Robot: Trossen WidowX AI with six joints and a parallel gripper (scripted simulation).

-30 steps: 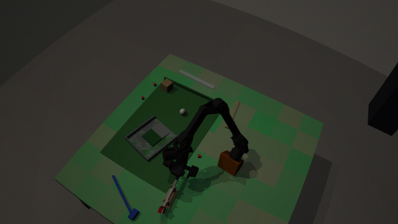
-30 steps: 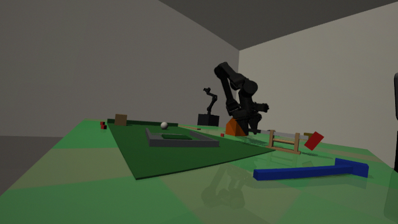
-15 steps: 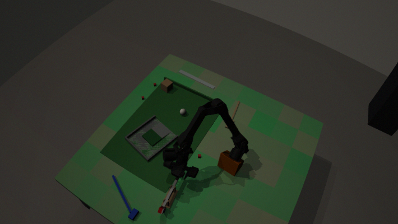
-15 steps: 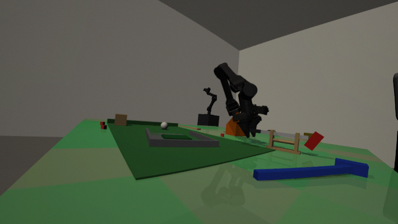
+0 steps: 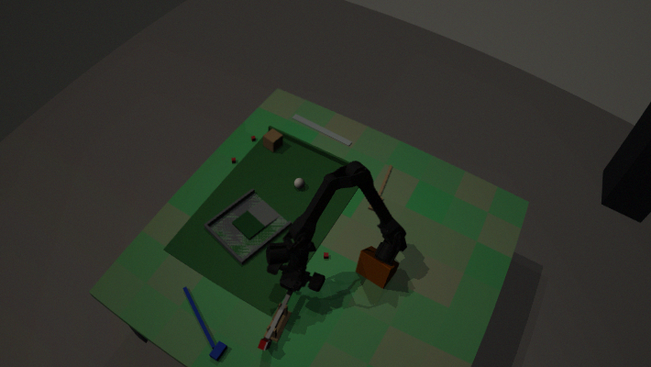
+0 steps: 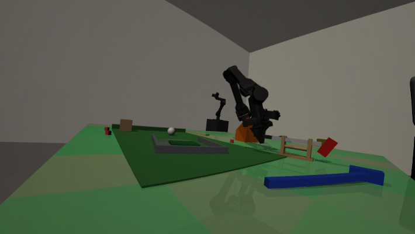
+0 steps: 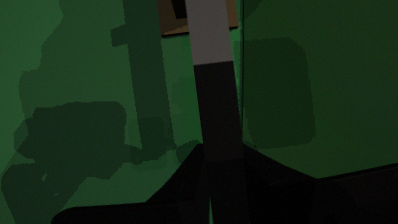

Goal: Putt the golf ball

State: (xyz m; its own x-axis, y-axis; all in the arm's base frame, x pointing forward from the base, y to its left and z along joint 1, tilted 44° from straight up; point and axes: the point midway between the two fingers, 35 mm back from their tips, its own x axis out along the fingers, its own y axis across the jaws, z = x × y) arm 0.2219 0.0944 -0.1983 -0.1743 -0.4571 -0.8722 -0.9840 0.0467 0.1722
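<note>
Right now the red putter is 1 cm behind my gripper tip, 11 cm to the left of it and 3 cm above it. From my gripper tip the other things lie so: blue putter: 21 cm ahead, 26 cm to the left, 2 cm below; wooden rack: 1 cm behind, 13 cm to the left; white golf ball: 20 cm ahead, 42 cm to the right.
</note>
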